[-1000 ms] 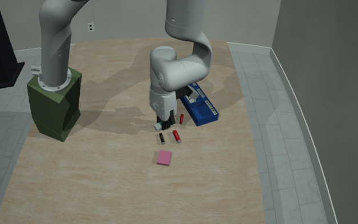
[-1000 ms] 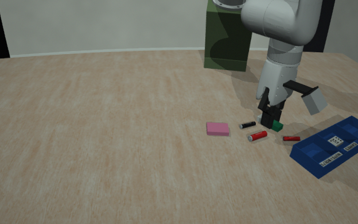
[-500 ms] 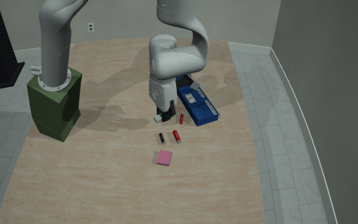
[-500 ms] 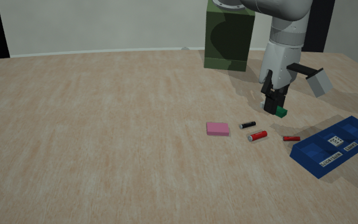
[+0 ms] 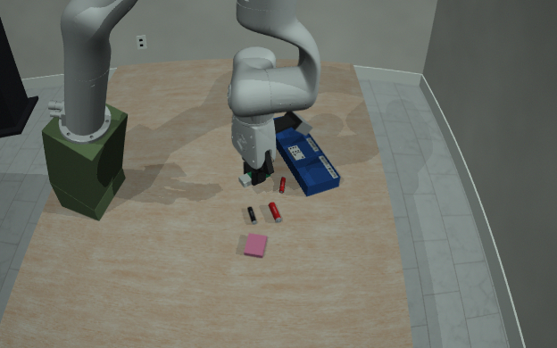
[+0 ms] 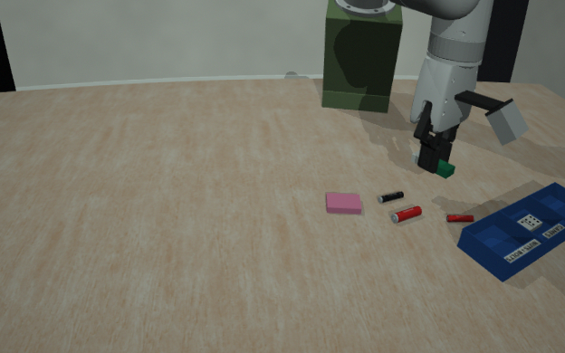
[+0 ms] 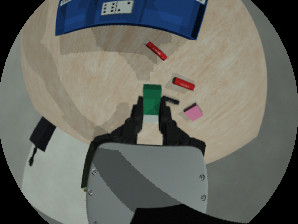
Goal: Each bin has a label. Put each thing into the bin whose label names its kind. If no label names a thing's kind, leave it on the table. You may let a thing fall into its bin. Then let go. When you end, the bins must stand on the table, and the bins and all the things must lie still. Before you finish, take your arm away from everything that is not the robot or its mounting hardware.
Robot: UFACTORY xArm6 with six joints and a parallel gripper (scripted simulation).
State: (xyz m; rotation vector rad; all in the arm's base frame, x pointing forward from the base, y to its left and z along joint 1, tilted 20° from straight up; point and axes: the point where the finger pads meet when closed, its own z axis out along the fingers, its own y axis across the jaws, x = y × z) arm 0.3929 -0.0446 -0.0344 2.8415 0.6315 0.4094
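Right now the pink eraser is 13 cm to the right of my hand, 8 cm below it and 2 cm behind it. From my hand the other things lie so: thick red battery 8 cm below, 6 cm to the right, 4 cm ahead; then green-and-white eraser 2 cm below, 1 cm behind; then black battery 8 cm below, 6 cm to the right, 1 cm behind.
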